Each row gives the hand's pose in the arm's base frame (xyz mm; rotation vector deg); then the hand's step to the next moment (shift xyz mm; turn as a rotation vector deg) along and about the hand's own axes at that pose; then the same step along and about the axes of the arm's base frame.
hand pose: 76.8 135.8 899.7 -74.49 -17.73 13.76
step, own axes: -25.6 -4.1 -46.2 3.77 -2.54 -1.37
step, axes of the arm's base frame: -7.5 -51.6 -9.2 4.01 -0.58 2.47
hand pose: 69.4 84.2 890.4 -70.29 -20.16 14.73
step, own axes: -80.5 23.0 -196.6 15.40 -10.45 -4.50
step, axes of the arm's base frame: 4.1 -193.9 -89.6 15.96 -1.44 10.49
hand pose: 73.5 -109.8 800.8 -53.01 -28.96 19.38
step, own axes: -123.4 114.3 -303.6 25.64 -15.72 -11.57
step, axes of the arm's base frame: 56.9 -199.0 -278.6 28.70 -4.18 14.04
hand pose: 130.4 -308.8 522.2 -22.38 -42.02 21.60
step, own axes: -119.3 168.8 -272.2 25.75 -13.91 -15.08
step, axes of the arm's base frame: 77.7 33.6 -331.1 30.90 -3.31 10.88
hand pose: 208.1 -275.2 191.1 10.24 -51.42 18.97
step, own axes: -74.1 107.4 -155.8 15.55 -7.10 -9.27
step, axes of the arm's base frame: 33.6 130.1 -152.5 18.32 -0.73 6.49
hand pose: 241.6 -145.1 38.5 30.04 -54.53 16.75
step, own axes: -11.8 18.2 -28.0 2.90 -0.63 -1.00
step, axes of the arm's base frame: 4.6 30.4 -17.6 2.59 0.05 1.76
